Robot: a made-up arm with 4 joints.
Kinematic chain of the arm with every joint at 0, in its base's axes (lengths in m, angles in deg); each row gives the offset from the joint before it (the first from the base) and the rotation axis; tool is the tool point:
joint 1: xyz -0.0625 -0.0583 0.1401 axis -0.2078 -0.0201 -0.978
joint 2: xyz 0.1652 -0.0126 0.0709 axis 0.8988 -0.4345 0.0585
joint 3: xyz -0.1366 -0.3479 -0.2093 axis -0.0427 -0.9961 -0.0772
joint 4: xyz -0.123 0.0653 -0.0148 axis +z
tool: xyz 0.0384 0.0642 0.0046
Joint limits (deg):
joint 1: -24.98..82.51
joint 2: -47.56..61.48
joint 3: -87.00..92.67
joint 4: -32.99..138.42
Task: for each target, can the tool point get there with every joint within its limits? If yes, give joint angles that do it. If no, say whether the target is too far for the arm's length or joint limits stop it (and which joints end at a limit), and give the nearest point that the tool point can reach.
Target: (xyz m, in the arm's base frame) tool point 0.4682 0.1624 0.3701
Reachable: no: joint limits stop it (at a limit: joint 1, joint 2, joint 3) | nearest point 0.0523 -0.2408 0.4098 | short by 0.581 m
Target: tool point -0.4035 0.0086 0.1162
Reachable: yes | joints 72.70 -8.48 -11.37 105.04
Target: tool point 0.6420 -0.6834 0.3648
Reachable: no: too far | nearest point 0.0893 -0.5151 0.1322 | short by 0.623 m
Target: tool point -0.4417 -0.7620 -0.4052
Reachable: no: too far | nearest point -0.2417 -0.3901 -0.1193 | short by 0.510 m
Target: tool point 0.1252 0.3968 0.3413
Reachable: no: joint limits stop it (at a limit: joint 1, joint 2) | nearest point -0.2480 0.0878 0.4027 | short by 0.488 m
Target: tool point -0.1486 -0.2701 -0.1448
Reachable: yes | joints 27.52 4.11 69.90 57.72
